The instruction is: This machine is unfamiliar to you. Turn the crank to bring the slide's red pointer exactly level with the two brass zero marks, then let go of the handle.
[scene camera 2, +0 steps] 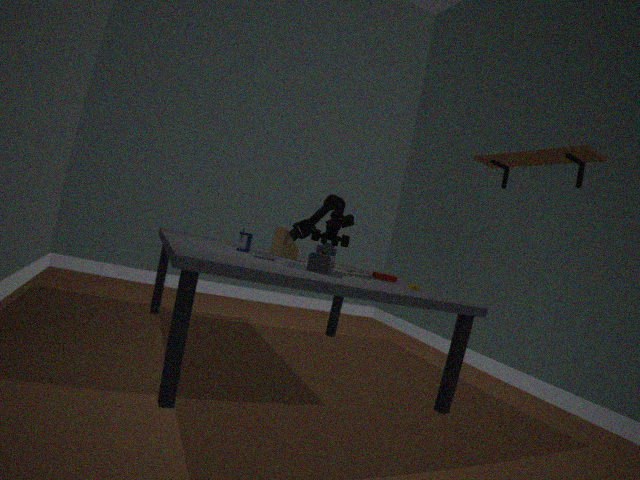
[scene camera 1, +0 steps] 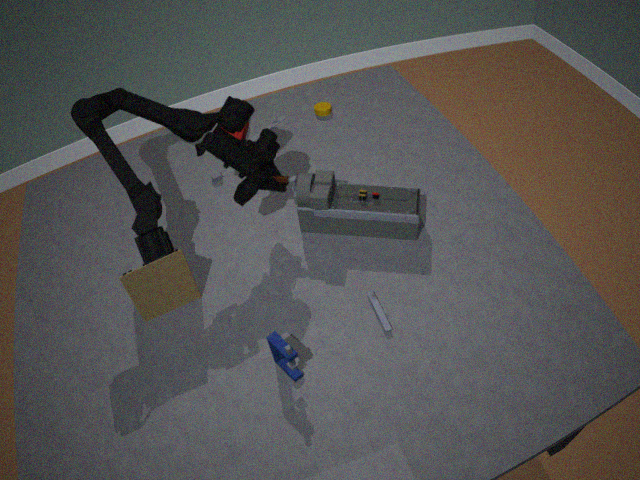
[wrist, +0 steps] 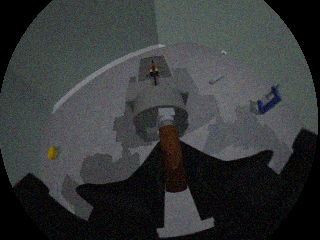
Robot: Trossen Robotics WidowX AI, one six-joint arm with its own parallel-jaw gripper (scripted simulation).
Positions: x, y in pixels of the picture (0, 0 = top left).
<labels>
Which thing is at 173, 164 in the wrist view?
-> A brown crank handle.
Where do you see a blue clamp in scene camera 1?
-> At 284, 355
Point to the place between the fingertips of the gripper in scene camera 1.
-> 286, 188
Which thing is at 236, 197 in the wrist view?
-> The gripper.
</labels>
